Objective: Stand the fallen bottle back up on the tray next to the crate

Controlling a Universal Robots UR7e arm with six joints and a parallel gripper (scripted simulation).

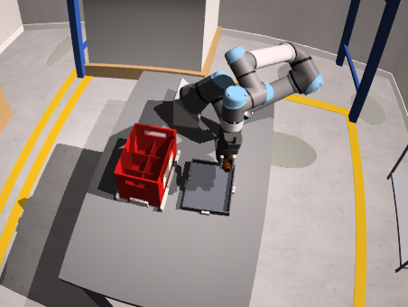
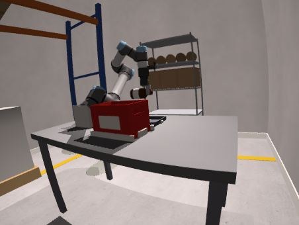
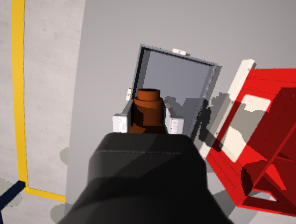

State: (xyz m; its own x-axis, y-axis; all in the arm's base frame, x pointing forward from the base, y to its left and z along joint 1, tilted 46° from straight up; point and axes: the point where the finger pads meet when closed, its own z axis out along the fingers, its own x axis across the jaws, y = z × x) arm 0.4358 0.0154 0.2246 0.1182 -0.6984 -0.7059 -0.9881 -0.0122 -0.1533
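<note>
Now: hand 5 cm past the bottle, 1 cm to the left of it and 1 cm above it. Round my hand: tray: 19 cm below, 5 cm to the right, 3 cm behind; then red crate: 31 cm to the right, 12 cm below, 5 cm behind.
</note>
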